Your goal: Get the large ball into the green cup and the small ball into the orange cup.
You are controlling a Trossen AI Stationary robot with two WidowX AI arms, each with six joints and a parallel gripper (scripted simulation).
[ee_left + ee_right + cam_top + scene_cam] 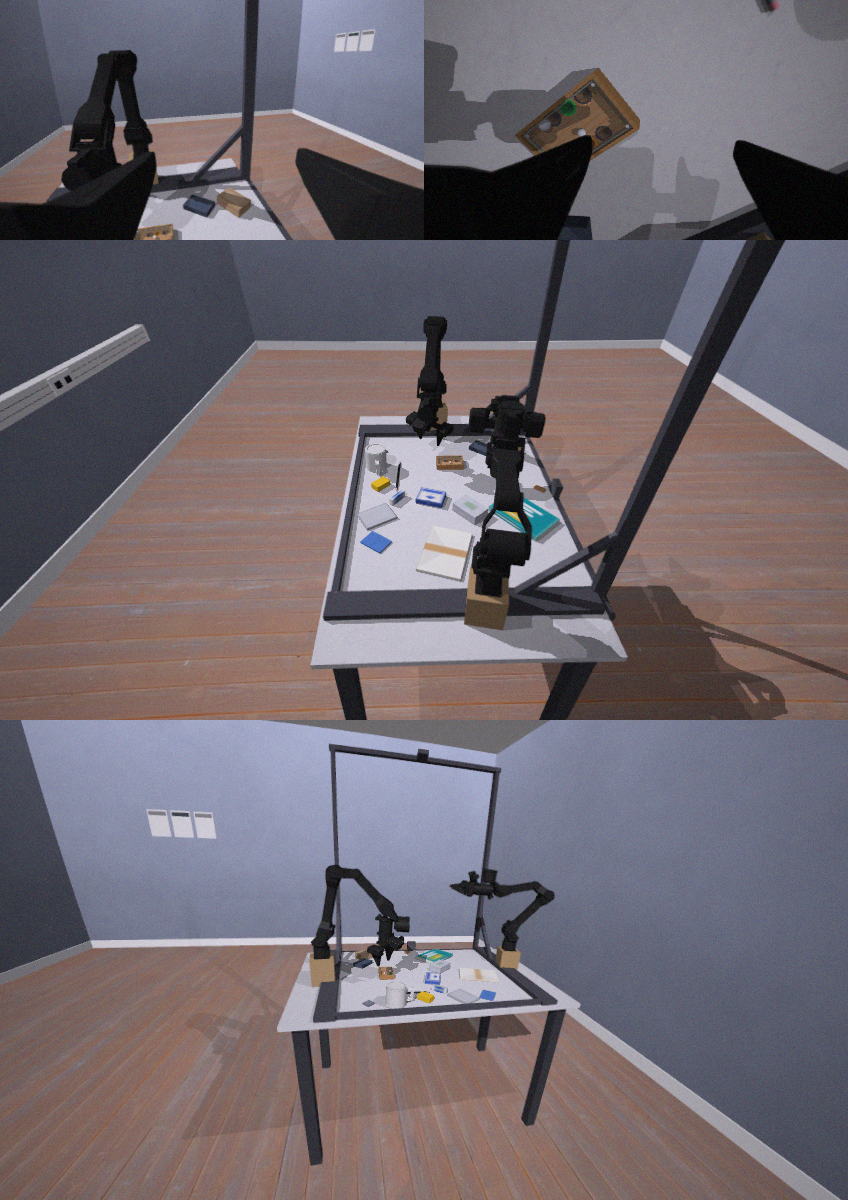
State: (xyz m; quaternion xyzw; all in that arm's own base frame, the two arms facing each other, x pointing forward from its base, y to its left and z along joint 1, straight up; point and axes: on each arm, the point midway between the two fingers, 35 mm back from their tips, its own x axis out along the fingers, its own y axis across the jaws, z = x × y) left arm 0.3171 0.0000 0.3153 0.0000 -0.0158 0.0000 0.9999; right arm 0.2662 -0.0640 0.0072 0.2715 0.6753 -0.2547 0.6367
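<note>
Now: right hand 120 mm above the covered wooden puzzle, 80 mm past it and 30 mm to the right of it.
</note>
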